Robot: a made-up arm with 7 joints. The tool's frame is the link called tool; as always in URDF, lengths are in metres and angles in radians. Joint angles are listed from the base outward. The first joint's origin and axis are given. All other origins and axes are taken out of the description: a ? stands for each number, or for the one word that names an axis. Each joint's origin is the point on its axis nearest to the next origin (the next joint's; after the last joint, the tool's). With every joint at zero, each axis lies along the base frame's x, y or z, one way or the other. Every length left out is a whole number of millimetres.
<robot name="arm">
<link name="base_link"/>
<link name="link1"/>
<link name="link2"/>
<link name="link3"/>
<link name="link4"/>
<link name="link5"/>
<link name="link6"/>
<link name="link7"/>
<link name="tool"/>
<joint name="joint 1" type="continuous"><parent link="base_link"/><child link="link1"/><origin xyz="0 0 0.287"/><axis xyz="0 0 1"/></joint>
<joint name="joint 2" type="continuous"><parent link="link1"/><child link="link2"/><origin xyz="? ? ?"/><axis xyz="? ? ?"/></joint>
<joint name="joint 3" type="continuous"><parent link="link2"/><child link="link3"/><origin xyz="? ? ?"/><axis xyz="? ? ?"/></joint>
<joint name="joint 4" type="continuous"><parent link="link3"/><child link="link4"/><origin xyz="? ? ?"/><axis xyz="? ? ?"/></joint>
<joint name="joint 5" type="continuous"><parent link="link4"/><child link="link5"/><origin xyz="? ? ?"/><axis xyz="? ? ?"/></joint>
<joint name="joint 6" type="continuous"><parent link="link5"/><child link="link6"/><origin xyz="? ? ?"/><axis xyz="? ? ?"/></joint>
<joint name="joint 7" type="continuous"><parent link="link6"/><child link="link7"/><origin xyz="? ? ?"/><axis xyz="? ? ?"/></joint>
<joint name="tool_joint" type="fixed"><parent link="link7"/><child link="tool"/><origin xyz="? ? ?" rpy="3.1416 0 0"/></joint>
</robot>
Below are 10 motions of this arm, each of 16 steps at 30 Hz.
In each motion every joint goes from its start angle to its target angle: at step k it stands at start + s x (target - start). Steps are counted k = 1, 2, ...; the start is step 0. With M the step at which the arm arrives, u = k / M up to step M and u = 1 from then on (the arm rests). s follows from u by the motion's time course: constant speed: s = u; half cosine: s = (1 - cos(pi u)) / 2; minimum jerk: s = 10 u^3 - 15 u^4 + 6 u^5.
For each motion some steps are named. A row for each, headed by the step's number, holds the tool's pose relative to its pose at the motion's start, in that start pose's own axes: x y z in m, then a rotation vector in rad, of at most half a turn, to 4 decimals.
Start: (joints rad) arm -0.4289 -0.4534 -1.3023 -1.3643 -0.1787 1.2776 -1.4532
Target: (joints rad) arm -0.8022 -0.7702 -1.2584 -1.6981 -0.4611 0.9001 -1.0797
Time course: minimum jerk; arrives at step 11
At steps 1, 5, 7, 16:
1: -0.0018 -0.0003 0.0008 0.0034 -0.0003 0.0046
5: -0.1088 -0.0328 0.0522 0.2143 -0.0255 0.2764
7: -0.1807 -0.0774 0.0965 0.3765 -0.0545 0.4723
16: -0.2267 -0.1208 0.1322 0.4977 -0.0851 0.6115

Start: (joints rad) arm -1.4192 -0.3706 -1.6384 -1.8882 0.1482 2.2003 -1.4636
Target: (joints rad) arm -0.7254 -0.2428 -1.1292 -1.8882 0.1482 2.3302 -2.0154
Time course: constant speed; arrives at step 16
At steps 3, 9, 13, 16:
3: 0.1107 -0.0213 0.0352 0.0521 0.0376 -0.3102
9: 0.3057 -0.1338 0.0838 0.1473 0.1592 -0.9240
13: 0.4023 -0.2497 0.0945 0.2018 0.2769 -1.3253
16: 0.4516 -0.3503 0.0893 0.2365 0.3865 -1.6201

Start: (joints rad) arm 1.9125 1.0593 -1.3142 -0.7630 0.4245 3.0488 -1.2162
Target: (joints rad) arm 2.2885 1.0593 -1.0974 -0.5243 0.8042 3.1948 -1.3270
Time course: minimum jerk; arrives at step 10
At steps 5, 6, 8, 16:
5: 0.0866 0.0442 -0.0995 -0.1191 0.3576 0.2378
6: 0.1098 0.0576 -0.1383 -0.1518 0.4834 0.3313
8: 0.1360 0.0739 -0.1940 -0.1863 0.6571 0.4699
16: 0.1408 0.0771 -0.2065 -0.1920 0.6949 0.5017

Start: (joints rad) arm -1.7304 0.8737 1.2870 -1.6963 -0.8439 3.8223 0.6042
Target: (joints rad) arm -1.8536 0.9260 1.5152 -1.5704 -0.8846 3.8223 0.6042
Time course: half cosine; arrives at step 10
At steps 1, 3, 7, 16:
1: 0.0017 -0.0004 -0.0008 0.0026 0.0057 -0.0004
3: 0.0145 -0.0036 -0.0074 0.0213 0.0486 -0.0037
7: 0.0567 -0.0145 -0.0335 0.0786 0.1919 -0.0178
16: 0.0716 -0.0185 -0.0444 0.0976 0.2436 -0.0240

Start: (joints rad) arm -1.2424 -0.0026 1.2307 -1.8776 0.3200 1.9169 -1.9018
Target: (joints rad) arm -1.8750 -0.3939 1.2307 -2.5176 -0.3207 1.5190 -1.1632
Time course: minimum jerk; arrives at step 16
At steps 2, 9, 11, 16:
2: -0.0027 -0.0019 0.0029 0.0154 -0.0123 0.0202
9: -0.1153 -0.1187 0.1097 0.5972 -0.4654 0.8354
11: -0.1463 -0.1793 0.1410 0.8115 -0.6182 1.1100
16: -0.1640 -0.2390 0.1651 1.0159 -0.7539 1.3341

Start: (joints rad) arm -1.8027 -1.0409 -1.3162 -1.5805 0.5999 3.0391 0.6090
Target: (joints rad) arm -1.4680 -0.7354 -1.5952 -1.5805 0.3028 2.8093 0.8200
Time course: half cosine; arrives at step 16
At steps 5, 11, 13, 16:
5: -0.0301 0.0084 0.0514 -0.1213 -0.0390 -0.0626
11: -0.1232 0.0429 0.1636 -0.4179 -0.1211 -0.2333
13: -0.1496 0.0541 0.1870 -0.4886 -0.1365 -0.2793
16: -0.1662 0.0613 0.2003 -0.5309 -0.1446 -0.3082

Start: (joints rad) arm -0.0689 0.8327 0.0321 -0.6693 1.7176 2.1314 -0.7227
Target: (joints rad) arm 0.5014 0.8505 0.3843 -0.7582 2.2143 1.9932 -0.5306
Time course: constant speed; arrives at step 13
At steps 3, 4, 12, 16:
3: -0.0724 -0.0080 0.1065 0.2258 -0.0765 0.1983
4: -0.0997 -0.0147 0.1400 0.2969 -0.1048 0.2680
12: -0.3586 -0.1358 0.3461 0.7800 -0.3690 0.8851
16: -0.3940 -0.1584 0.3621 0.8283 -0.4053 0.9693

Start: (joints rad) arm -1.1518 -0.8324 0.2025 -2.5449 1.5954 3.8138 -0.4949
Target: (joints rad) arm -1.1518 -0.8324 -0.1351 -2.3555 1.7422 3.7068 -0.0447
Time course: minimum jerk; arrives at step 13
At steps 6, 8, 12, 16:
6: 0.0278 0.0225 0.0156 -0.0509 0.0175 0.3871
8: 0.0451 0.0396 0.0239 -0.0748 0.0405 0.6400
12: 0.0619 0.0589 0.0308 -0.0898 0.0724 0.8975
16: 0.0621 0.0592 0.0309 -0.0900 0.0729 0.9011

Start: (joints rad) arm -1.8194 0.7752 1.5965 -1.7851 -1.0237 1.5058 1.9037
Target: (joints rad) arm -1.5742 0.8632 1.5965 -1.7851 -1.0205 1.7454 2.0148
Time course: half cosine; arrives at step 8
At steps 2, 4, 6, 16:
2: -0.0156 -0.0065 -0.0068 0.0410 -0.0215 -0.0199
4: -0.0539 -0.0194 -0.0230 0.1346 -0.0806 -0.0674
6: -0.0925 -0.0285 -0.0389 0.2198 -0.1491 -0.1144
16: -0.1086 -0.0312 -0.0454 0.2524 -0.1802 -0.1337

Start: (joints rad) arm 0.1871 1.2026 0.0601 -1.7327 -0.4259 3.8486 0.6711
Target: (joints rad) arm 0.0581 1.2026 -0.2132 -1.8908 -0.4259 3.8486 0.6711
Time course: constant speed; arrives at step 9
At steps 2, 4, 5, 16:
2: 0.0038 0.0343 -0.0074 -0.0829 -0.0085 0.0003
4: 0.0070 0.0685 -0.0171 -0.1663 -0.0175 0.0037
5: 0.0083 0.0854 -0.0228 -0.2082 -0.0222 0.0065
16: 0.0121 0.1514 -0.0516 -0.3767 -0.0423 0.0249

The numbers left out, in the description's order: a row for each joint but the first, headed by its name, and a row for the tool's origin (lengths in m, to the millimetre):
joint 2: xyz 0 0 0, axis 0 1 0
joint 3: xyz 0 0 0.399, axis 0 0 1
joint 4: xyz 0.092 0 0, axis 0 -1 0
joint 5: xyz -0.056 0 0.26, axis 0 0 1
joint 6: xyz 0 0 0, axis 0 -1 0
joint 7: xyz 0.135 0 0, axis 0 0 -1
tool: xyz 0 0 0

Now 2 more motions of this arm.
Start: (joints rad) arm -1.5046 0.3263 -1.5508 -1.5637 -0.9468 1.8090 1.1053
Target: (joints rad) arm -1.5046 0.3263 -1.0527 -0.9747 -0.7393 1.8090 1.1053
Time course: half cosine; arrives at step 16
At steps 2, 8, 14, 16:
2: 0.0021 0.0003 -0.0127 0.0283 0.0071 0.0088
8: 0.0169 0.0322 -0.1618 0.3898 0.0622 0.1053
14: 0.0184 0.1120 -0.2840 0.7751 0.0594 0.1834
16: 0.0182 0.1203 -0.2921 0.8075 0.0566 0.1890

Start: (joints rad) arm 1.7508 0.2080 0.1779 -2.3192 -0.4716 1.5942 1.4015
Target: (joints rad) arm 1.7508 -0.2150 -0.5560 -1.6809 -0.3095 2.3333 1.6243
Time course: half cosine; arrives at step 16
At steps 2, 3, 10, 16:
2: 0.0143 0.0110 -0.0099 0.0566 -0.0124 0.0475
3: 0.0315 0.0259 -0.0213 0.1253 -0.0263 0.1059
10: 0.1932 0.3565 -0.0739 0.9990 -0.0948 0.9354
16: 0.1871 0.5659 -0.0157 1.4049 -0.0371 1.3894

